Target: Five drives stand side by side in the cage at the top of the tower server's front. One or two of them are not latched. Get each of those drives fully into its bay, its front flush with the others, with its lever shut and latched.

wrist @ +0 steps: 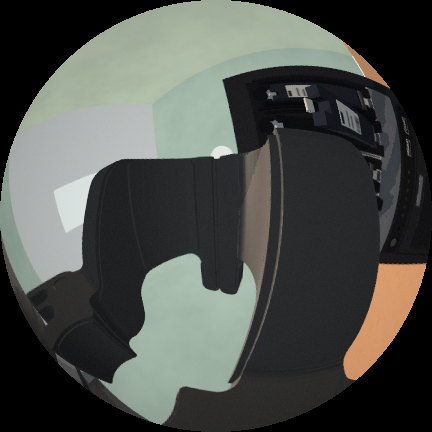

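Observation:
The tower server shows at the upper right of the wrist view, with its drive cage at the top of its front. One drive with a barcode label lies near the cage's upper edge. A second labelled drive lies beside it and looks nearer the camera. Small metal latch parts show along the cage. The other drives are mostly hidden behind the broad right finger, so I cannot tell how they sit or whether their levers are latched. My gripper is shut, its fingertips together with no drive between them, in front of the cage.
The server's black casing edge runs close behind the fingers. Buttons and ports line its front panel at the far right. A white round spot shows beside the casing. An orange surface lies at the lower right, and a grey surface at the left.

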